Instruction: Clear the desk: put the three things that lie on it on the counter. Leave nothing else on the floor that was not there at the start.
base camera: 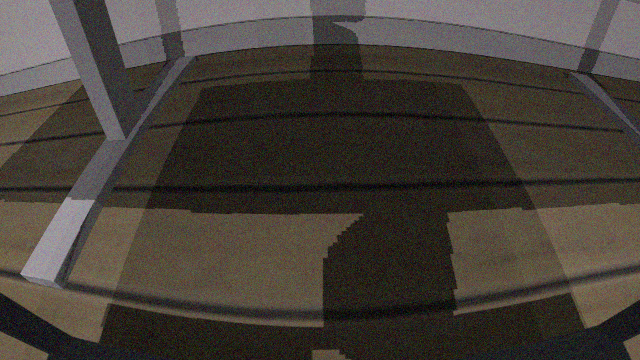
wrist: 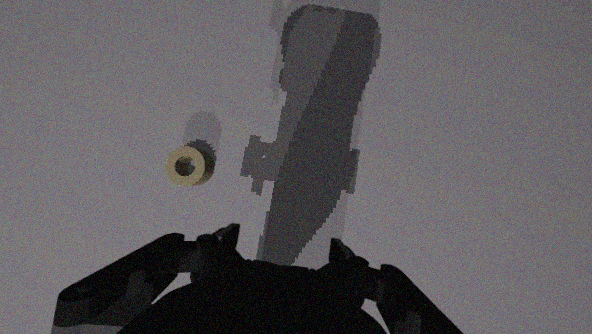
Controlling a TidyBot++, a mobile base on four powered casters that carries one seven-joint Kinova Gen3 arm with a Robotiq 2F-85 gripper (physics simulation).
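Places are measured from the arm's base along level axes (x back, y right, z up), in metres.
Pixels of known places: gripper, fingertip midpoint: (wrist: 284, 241).
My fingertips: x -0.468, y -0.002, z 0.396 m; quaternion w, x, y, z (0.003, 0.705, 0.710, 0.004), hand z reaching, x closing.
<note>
For each thing: its top centre in the pictures, then the offset to it from my fingertips. "spot": a spot on its surface instead. Level surfaces: height alone.
- small yellowish ring-shaped thing, middle of its top: (wrist: 184, 166) dx -0.053, dy -0.137, dz -0.048 m
- pale grey desk top, its level: dz -0.073 m
- grey desk leg, surface spot: (base camera: 95, 70) spot: dx -0.078, dy -0.396, dz -0.612 m
- wooden floor, its level: dz -0.793 m
A small yellowish ring-shaped thing (wrist: 198, 172) with a dark round hole stands on the pale grey desk top (wrist: 475, 150), left of the middle in the wrist view. My gripper (wrist: 284, 241) is open and empty above the desk top. The ring-shaped thing is ahead of the left finger and a little outside it in the wrist view, apart from it. Other things from the desk and the counter do not show in the wrist view or the base camera view.
In the base camera view, a grey desk leg (base camera: 95, 70) rises from a long foot bar (base camera: 60, 240) at the left. Another foot bar (base camera: 607, 100) is at the far right. A pale wall stands behind the wooden floor (base camera: 225, 250). Dark shadows of the arm lie across floor and desk.
</note>
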